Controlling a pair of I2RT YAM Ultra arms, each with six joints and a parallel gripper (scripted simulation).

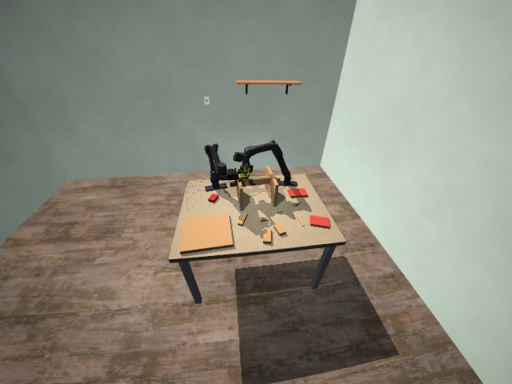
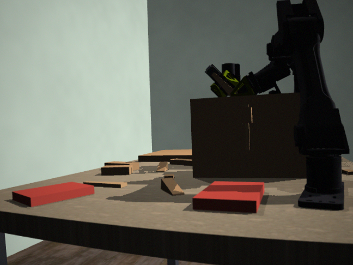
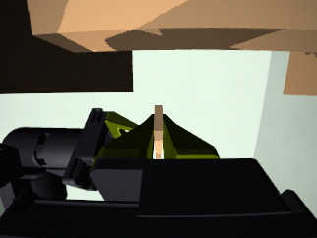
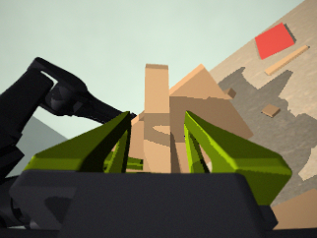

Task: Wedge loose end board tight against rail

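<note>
The rail lies 6 cm behind my left hand, 7 cm to the left of it and 8 cm below it. From my left hand the other things lie so: flat board: 32 cm ahead, 32 cm to the right, 23 cm below.
</note>
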